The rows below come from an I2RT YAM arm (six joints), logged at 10 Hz.
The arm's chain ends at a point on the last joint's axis. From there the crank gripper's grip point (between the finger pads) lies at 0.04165 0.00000 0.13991 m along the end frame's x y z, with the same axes.
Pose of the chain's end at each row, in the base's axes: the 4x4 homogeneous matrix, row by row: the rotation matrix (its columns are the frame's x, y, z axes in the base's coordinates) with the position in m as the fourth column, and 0 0 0 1 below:
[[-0.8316 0.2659 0.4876 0.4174], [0.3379 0.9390 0.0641 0.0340], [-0.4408 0.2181 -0.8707 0.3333], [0 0 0 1]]
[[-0.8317 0.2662 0.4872 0.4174], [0.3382 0.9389 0.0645 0.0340], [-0.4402 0.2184 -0.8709 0.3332], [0 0 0 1]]
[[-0.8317 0.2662 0.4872 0.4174], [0.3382 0.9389 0.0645 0.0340], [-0.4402 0.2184 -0.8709 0.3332], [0 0 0 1]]
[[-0.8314 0.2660 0.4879 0.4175], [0.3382 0.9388 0.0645 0.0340], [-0.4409 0.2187 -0.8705 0.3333], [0 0 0 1]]
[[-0.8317 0.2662 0.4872 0.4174], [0.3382 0.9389 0.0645 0.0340], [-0.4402 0.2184 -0.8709 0.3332], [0 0 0 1]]
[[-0.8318 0.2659 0.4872 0.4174], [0.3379 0.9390 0.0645 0.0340], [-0.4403 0.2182 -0.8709 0.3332], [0 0 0 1]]
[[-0.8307 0.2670 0.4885 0.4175], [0.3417 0.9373 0.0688 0.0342], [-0.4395 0.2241 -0.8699 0.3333], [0 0 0 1]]
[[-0.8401 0.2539 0.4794 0.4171], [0.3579 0.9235 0.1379 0.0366], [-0.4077 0.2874 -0.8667 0.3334], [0 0 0 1]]
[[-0.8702 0.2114 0.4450 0.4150], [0.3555 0.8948 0.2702 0.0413], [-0.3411 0.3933 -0.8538 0.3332], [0 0 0 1]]
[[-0.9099 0.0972 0.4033 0.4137], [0.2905 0.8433 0.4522 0.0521], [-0.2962 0.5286 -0.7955 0.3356], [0 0 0 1]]
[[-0.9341 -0.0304 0.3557 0.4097], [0.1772 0.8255 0.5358 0.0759], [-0.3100 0.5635 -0.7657 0.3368], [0 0 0 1]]
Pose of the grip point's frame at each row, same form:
[[-0.8316 0.2659 0.4876 0.4510], [0.3379 0.9390 0.0641 0.0570], [-0.4408 0.2181 -0.8707 0.1931], [0 0 0 1]]
[[-0.8317 0.2662 0.4872 0.4509], [0.3382 0.9389 0.0645 0.0571], [-0.4402 0.2184 -0.8709 0.1930], [0 0 0 1]]
[[-0.8317 0.2662 0.4872 0.4509], [0.3382 0.9389 0.0645 0.0571], [-0.4402 0.2184 -0.8709 0.1930], [0 0 0 1]]
[[-0.8314 0.2660 0.4879 0.4511], [0.3382 0.9388 0.0645 0.0571], [-0.4409 0.2187 -0.8705 0.1931], [0 0 0 1]]
[[-0.8317 0.2662 0.4872 0.4509], [0.3382 0.9389 0.0645 0.0571], [-0.4402 0.2184 -0.8709 0.1930], [0 0 0 1]]
[[-0.8318 0.2659 0.4872 0.4509], [0.3379 0.9390 0.0645 0.0571], [-0.4403 0.2182 -0.8709 0.1930], [0 0 0 1]]
[[-0.8307 0.2670 0.4885 0.4512], [0.3417 0.9373 0.0688 0.0581], [-0.4395 0.2241 -0.8699 0.1933], [0 0 0 1]]
[[-0.8401 0.2539 0.4794 0.4492], [0.3579 0.9235 0.1379 0.0708], [-0.4077 0.2874 -0.8667 0.1952], [0 0 0 1]]
[[-0.8702 0.2114 0.4450 0.4410], [0.3555 0.8948 0.2702 0.0939], [-0.3411 0.3933 -0.8538 0.1995], [0 0 0 1]]
[[-0.9099 0.0972 0.4033 0.4322], [0.2905 0.8433 0.4522 0.1275], [-0.2962 0.5286 -0.7955 0.2120], [0 0 0 1]]
[[-0.9341 -0.0304 0.3557 0.4206], [0.1772 0.8255 0.5358 0.1582], [-0.3100 0.5635 -0.7657 0.2168], [0 0 0 1]]

